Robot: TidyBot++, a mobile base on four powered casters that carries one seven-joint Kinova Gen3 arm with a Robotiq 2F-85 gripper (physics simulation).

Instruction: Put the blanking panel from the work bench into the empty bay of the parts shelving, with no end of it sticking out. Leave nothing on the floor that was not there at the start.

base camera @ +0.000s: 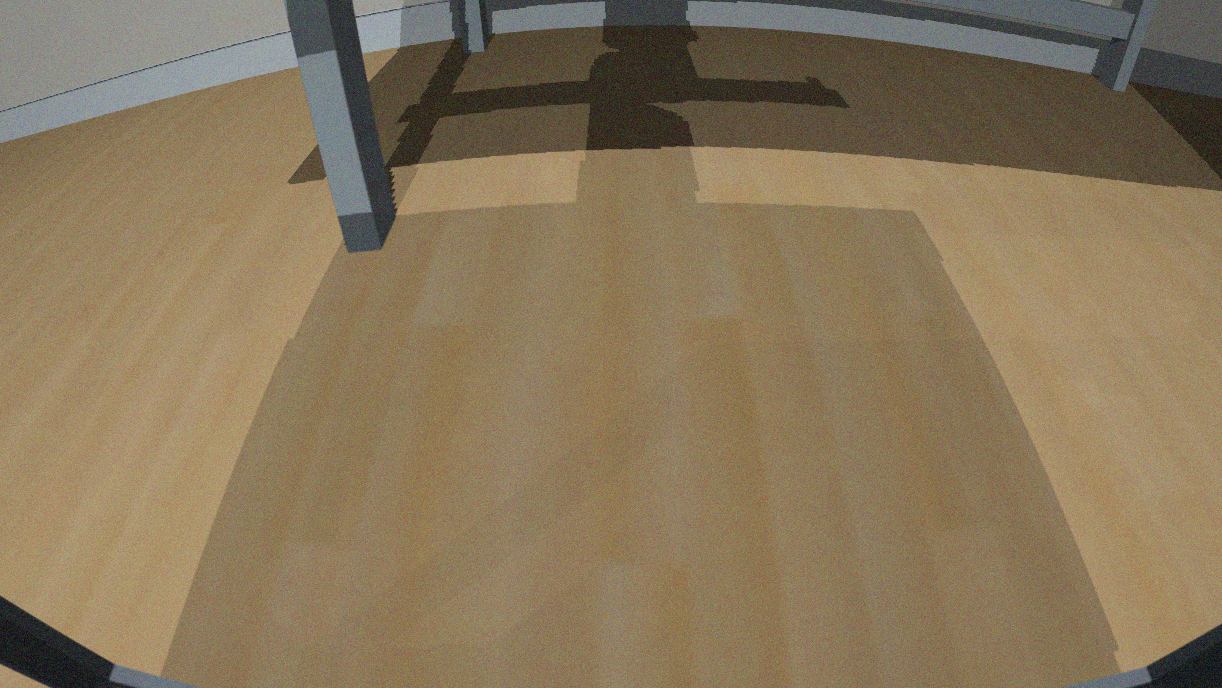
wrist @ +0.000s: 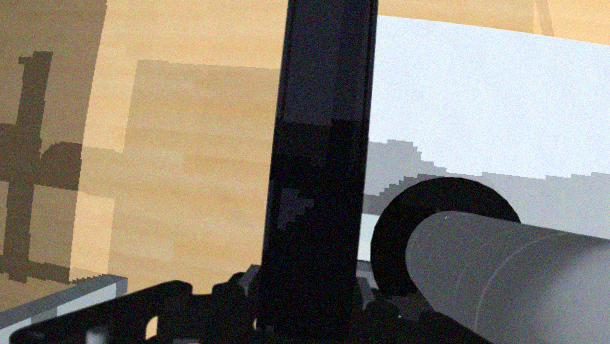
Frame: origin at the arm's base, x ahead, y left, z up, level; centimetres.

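Seen in the pictures: gripper, between the fingertips: (wrist: 306, 289); arm's base, origin of its link: (wrist: 451, 256).
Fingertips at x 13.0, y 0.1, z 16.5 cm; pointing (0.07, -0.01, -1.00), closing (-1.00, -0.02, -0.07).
Offsets run from my fingertips to a thing's top centre. "spot": to the spot under its first point.
The blanking panel {spot: dx +0.4, dy -9.7, dz +0.3 cm} (wrist: 322, 100) is a long, dark bar running up the middle of the wrist view, from the fingers past the top edge. My gripper (wrist: 306, 289) is shut on it near the bottom of that view, a finger on each side. The panel is above the floor; its far end is out of the frame. Neither panel nor gripper shows in the base view, but a dark cross-shaped shadow falls on the floor at the back there. The shelving's empty bay does not show in either view.
A grey-blue leg {spot: dx +48.2, dy +25.6, dz -42.0 cm} (base camera: 337, 128) stands front left in the base view, with another leg {spot: dx +116.3, dy -113.1, dz -46.3 cm} (base camera: 1128, 51) and a rail (base camera: 1009, 17) at the back right. My white base top (wrist: 490, 95) and grey arm (wrist: 540, 280) are right in the wrist view; a grey-blue beam (wrist: 75, 305) is lower left.
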